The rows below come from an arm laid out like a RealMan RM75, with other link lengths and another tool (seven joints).
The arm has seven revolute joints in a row. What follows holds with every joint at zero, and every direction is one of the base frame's.
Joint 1 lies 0.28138 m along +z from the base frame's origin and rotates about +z.
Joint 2 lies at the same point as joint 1 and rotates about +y.
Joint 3 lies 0.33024 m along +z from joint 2 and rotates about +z.
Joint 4 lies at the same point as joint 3 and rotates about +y.
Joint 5 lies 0.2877 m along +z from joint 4 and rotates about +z.
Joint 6 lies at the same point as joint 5 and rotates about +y.
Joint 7 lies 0.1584 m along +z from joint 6 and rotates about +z.
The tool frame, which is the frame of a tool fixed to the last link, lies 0.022 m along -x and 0.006 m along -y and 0.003 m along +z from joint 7; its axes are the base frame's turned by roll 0, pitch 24.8 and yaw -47.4 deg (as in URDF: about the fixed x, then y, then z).
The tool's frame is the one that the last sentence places.
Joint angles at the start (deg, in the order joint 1, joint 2, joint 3, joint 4, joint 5, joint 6, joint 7):
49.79, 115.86, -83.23, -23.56, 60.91, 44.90, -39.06
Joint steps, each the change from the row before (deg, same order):
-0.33, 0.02, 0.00, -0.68, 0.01, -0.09, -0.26
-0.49, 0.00, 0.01, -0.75, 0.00, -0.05, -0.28
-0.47, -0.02, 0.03, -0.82, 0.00, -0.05, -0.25
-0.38, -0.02, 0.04, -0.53, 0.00, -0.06, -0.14
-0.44, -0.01, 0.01, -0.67, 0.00, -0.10, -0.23
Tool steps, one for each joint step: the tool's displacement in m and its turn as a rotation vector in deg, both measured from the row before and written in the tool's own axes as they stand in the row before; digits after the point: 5 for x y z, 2 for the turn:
-0.00059, -0.00073, -0.00145, 0.45, -0.33, -0.21
0.00074, -0.00051, -0.00107, 0.40, -0.29, -0.14
0.00038, -0.00100, -0.00162, 0.47, -0.34, -0.13
0.00105, -0.00060, -0.00077, 0.29, -0.19, 0.03
0.00081, -0.00070, -0.00108, 0.42, -0.25, -0.07

